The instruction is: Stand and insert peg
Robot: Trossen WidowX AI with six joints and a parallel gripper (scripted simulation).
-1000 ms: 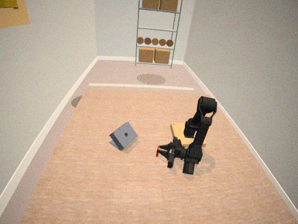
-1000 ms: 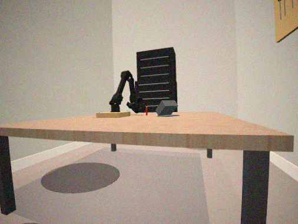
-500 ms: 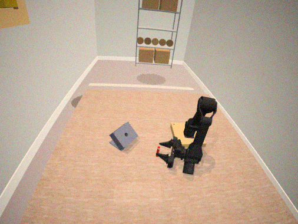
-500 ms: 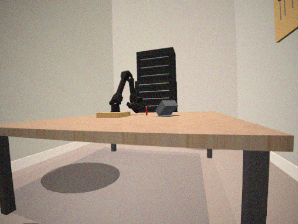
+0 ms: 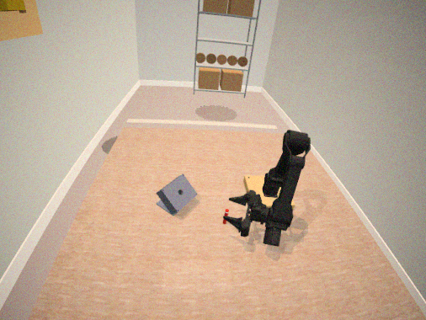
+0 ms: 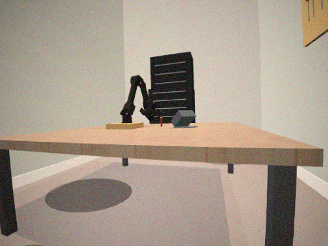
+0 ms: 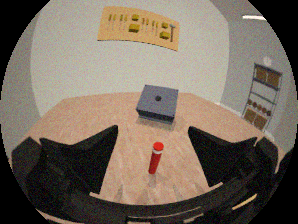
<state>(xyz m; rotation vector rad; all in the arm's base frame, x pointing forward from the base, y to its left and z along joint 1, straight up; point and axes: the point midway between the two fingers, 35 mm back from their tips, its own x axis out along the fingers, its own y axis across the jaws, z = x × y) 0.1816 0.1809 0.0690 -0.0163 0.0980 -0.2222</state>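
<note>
The red peg is 5 cm below my gripper tip, 1 cm to the right of it and 1 cm behind it. Also, from my gripper tip: grey sloped panel 20 cm ahead, 9 cm to the right, 4 cm below.
</note>
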